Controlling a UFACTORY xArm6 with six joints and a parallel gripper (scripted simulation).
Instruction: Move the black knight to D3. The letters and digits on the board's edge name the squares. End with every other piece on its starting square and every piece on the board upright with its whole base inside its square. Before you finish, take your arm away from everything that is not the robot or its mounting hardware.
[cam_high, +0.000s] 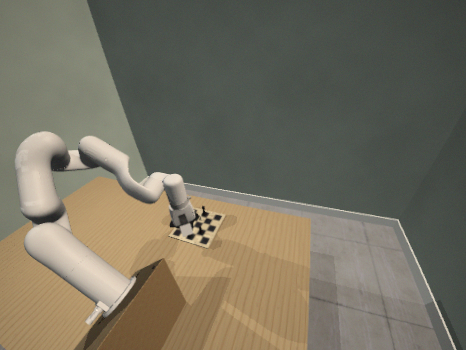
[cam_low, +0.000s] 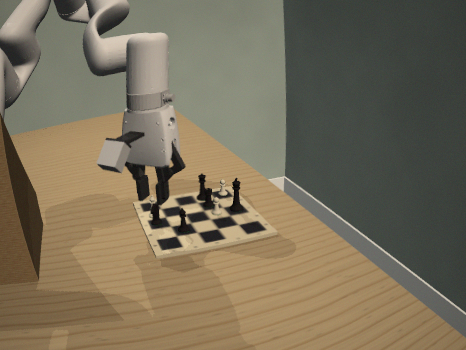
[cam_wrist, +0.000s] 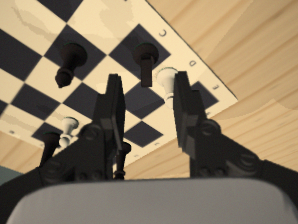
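Now: the white piece 5 cm below my hand and 3 cm to the left of it. From my hand the other things lie so: black pawn: 5 cm below, 4 cm to the right, 4 cm ahead; chessboard: 8 cm ahead, 7 cm below.
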